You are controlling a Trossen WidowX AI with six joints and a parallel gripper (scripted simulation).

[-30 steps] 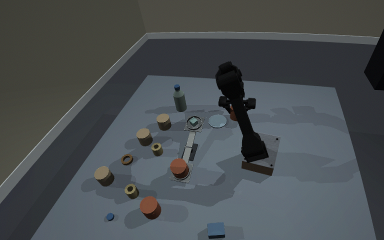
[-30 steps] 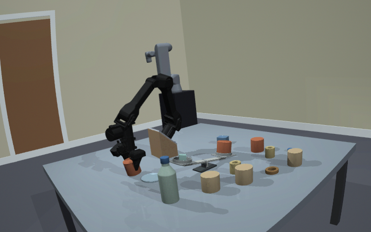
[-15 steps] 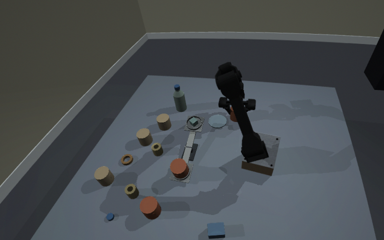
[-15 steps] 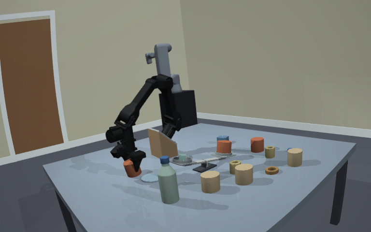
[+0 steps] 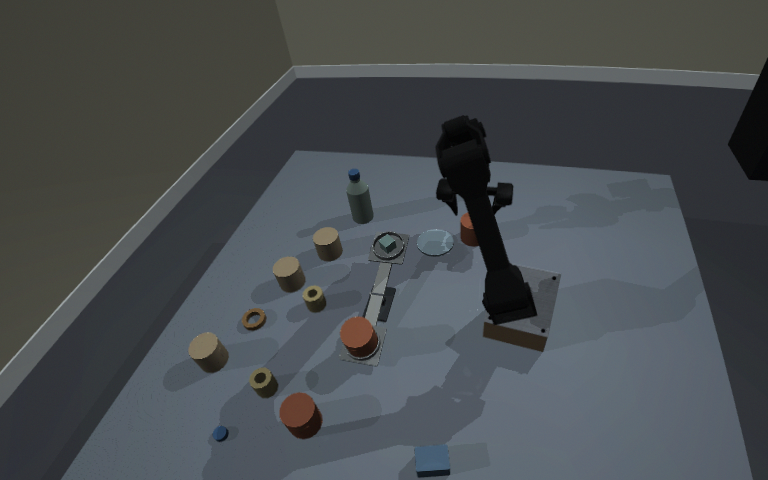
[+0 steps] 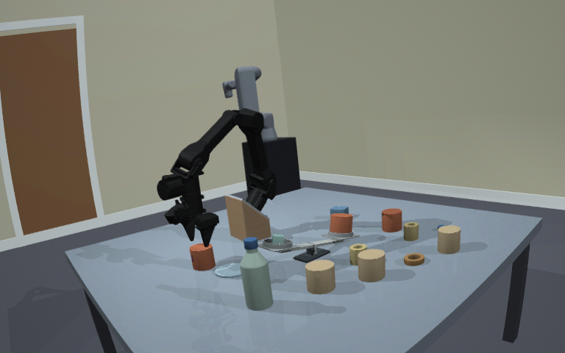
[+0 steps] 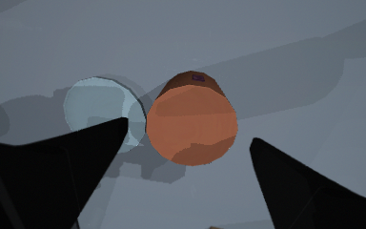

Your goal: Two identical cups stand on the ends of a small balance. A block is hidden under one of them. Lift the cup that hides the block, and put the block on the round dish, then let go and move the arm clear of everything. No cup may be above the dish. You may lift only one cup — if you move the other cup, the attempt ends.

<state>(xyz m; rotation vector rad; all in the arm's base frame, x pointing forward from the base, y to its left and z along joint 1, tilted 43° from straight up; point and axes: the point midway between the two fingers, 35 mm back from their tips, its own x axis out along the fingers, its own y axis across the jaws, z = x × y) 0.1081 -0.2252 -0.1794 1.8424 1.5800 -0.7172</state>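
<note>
Now: the pale green block 20 cm ahead of my gripper tip, 14 cm to the left of it and 1 cm above it. The rest, counted from my gripper tip: pale blue round dish (10 cm ahead, 4 cm to the left, 7 cm below); then blue box (1 cm ahead, 61 cm to the left, 6 cm below); then green bottle (33 cm ahead, 4 cm to the right, 4 cm above).
</note>
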